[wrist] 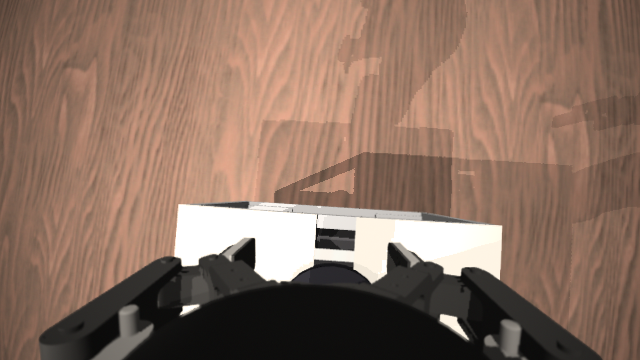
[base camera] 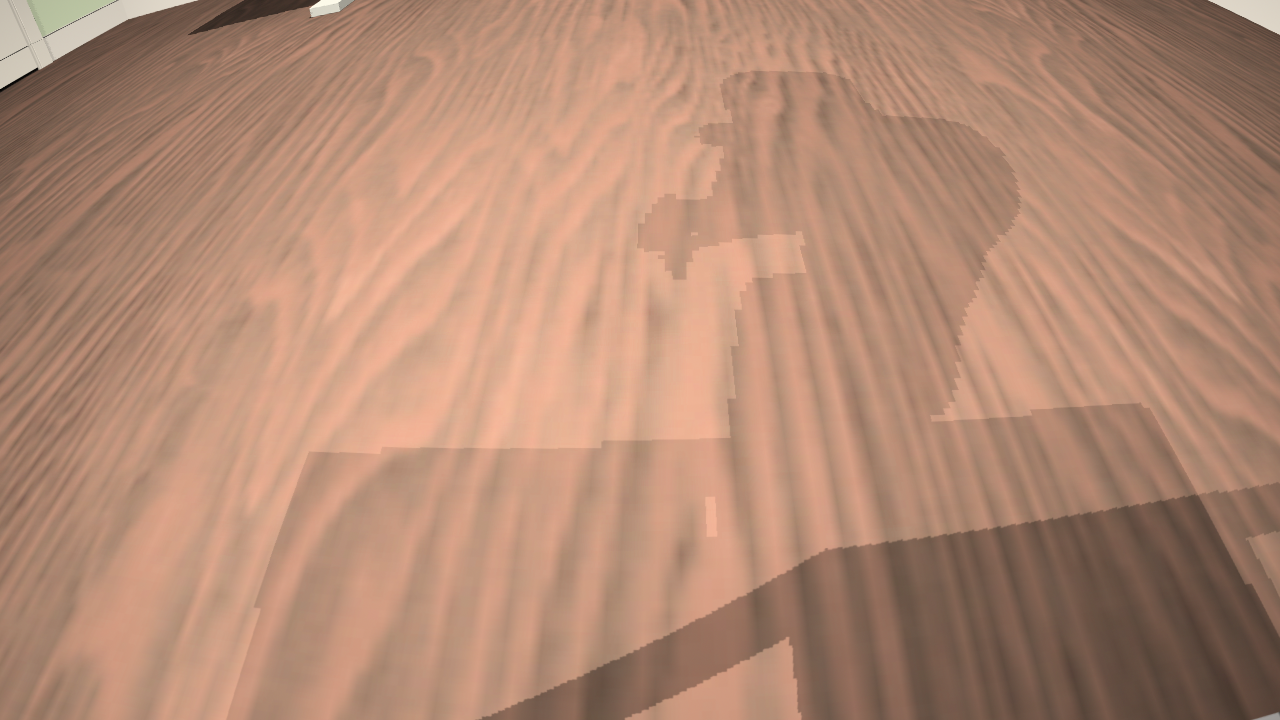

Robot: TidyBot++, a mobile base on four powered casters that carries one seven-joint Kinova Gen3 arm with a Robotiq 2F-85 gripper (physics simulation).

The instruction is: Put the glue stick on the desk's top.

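Frame: origin at the arm's base, x ahead, y left, z up, level; metres.
Where they show: gripper, between the fingertips: (wrist: 321,254).
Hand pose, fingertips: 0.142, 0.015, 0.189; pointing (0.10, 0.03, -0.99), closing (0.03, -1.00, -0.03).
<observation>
After its pixels a point has its place, as x, y, z.
My gripper (wrist: 321,254) {0.142, 0.015, 0.189} is open, with its two black fingers wide apart above the white base of the robot in the wrist view. No thing shows between the fingers. The glue stick does not show in either view. The desk cannot be made out in either view.
The brown wood floor (base camera: 537,313) {0.547, 0.092, -0.396} (wrist: 150,100) {0.468, 0.653, -0.396} carries shadows of the arm and base. A small white object (base camera: 330,8) {1.784, 0.739, -0.383} lies at the far upper left, beside a dark shadow. A pale wall (base camera: 89,17) {2.417, 1.998, -0.320} stands at the upper left. The white robot base (wrist: 225,225) {0.124, 0.170, -0.014} is below the gripper.
</observation>
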